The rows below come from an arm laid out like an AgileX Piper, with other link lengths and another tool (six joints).
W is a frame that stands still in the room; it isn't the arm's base.
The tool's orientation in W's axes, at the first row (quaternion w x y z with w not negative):
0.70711 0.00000 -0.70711 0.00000
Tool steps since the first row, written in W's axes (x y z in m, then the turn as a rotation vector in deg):
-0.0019 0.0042 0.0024 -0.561 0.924 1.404
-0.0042 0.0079 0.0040 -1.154 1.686 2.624
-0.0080 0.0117 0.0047 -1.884 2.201 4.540
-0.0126 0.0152 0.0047 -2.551 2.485 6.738
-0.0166 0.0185 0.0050 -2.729 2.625 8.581
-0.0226 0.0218 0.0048 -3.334 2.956 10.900
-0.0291 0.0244 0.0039 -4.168 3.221 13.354
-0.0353 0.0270 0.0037 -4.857 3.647 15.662
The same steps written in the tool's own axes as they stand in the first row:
0.0024 0.0042 0.0019 1.404 0.924 0.561
0.0040 0.0079 0.0042 2.624 1.686 1.154
0.0047 0.0117 0.0080 4.540 2.201 1.884
0.0047 0.0152 0.0126 6.738 2.485 2.551
0.0050 0.0185 0.0166 8.581 2.625 2.729
0.0048 0.0218 0.0226 10.900 2.956 3.334
0.0039 0.0244 0.0291 13.354 3.221 4.168
0.0037 0.0270 0.0353 15.662 3.647 4.857

